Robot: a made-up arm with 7 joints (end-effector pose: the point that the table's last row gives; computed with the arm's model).
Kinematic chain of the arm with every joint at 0, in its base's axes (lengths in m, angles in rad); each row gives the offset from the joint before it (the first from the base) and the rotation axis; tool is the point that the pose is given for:
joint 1: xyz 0 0 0.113 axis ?
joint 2: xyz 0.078 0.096 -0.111 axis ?
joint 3: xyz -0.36 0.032 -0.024 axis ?
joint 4: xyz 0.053 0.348 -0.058 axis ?
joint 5: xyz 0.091 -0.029 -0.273 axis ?
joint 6: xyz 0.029 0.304 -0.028 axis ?
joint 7: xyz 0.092 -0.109 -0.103 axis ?
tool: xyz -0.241 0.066 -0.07
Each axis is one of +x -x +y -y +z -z.
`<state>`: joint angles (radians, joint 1 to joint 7).
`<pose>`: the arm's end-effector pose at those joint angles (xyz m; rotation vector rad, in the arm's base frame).
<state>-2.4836 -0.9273 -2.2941 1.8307 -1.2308 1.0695 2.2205</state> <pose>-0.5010 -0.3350 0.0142 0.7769 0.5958 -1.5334</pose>
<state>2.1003 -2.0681 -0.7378 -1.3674 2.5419 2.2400 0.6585</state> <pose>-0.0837 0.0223 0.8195 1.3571 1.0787 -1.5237</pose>
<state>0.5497 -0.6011 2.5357 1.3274 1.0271 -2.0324 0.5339</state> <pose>0.2111 0.0132 -0.1114 -1.1597 2.6419 1.0461</pose>
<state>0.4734 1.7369 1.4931 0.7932 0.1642 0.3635 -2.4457</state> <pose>-0.2795 -0.3369 0.1498 2.3982 1.0002 -1.5308</pose>
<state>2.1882 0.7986 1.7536 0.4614 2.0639 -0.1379 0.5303</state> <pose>-0.4171 0.0378 0.2415 2.9810 0.5076 0.3039</pose>
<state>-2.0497 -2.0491 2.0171 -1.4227 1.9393 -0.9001 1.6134</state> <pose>0.4733 -0.1313 0.1349 0.3472 -0.9966 0.7377</pose>
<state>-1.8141 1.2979 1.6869 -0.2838 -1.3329 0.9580 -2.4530</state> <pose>-0.1870 -0.0239 0.4521 -1.4793 -0.3967 -1.8894</pose>
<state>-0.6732 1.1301 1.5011 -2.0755 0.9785 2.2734 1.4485</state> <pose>-0.6310 0.0770 0.2661 -1.6359 -0.6344 0.6141</pose>
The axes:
joint 1: +x
joint 2: +y
joint 3: -x
joint 4: -z
joint 5: +x
joint 6: +z
joint 7: +x

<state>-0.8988 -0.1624 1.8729 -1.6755 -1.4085 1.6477 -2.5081</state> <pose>-0.0622 -0.8825 0.1429 -1.4784 -0.3764 -2.0389</pose>
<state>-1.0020 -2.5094 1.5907 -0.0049 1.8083 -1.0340 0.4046</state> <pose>0.5477 0.1743 -0.0589 0.9372 -1.6162 1.1625</pose>
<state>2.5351 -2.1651 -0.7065 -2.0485 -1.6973 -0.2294 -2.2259</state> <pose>0.2439 -0.5025 0.6201 0.9153 -1.4967 1.3666</pose>
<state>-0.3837 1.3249 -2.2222 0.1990 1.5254 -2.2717 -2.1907</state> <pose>0.2416 -0.2444 0.3815 2.2058 1.0615 1.1419</pose>
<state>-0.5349 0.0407 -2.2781 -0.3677 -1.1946 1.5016 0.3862</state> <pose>-0.0376 0.5262 0.2965 0.4748 -0.3907 1.5749</pose>
